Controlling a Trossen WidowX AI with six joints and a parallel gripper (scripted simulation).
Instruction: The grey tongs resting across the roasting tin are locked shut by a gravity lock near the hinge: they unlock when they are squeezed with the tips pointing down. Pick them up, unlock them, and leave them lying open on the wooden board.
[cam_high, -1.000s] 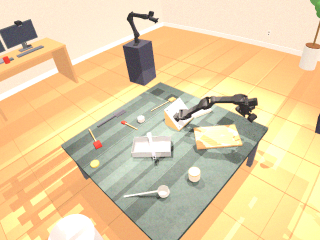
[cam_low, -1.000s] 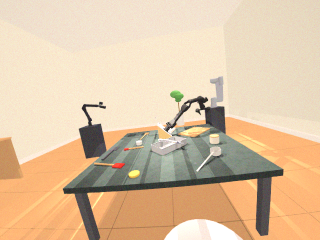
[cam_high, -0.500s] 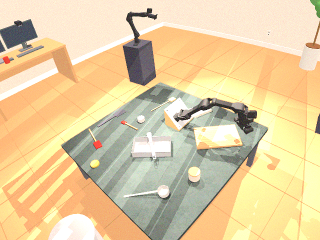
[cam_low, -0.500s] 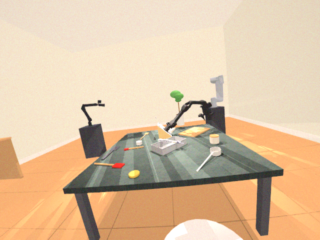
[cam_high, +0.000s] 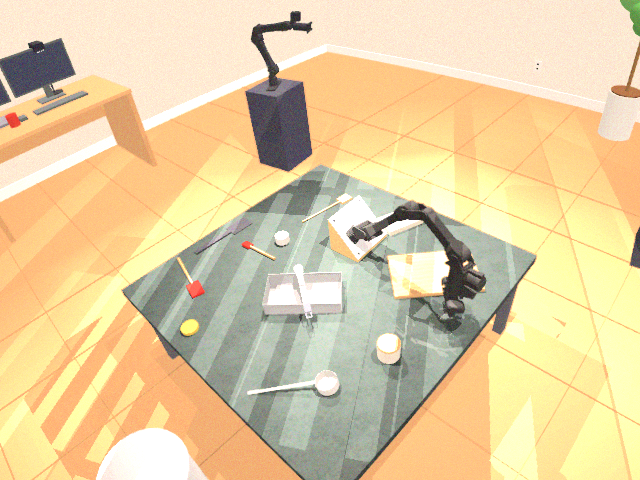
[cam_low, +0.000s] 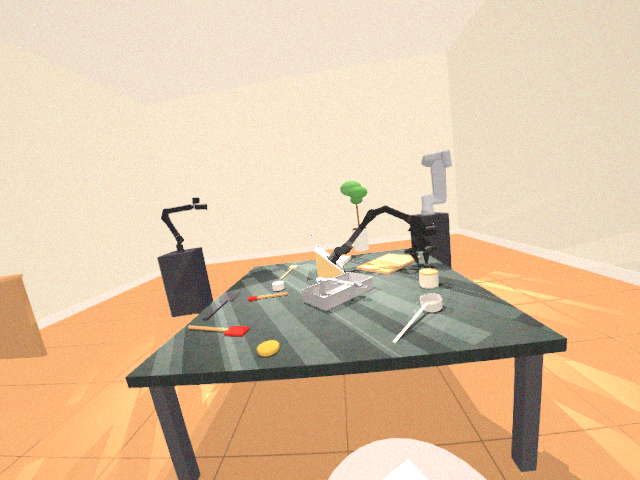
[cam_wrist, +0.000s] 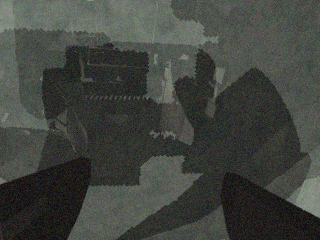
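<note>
My gripper tip is now 21 cm short of the roasting tin, 53 cm to the left of it and 1 cm below it. Round my gripper tip: wooden board (17 cm behind, 14 cm to the right, 1 cm below); then cleaver (7 cm ahead, 112 cm to the right, 1 cm below); then yellow disc (58 cm ahead, 82 cm to the right, 1 cm below).
</note>
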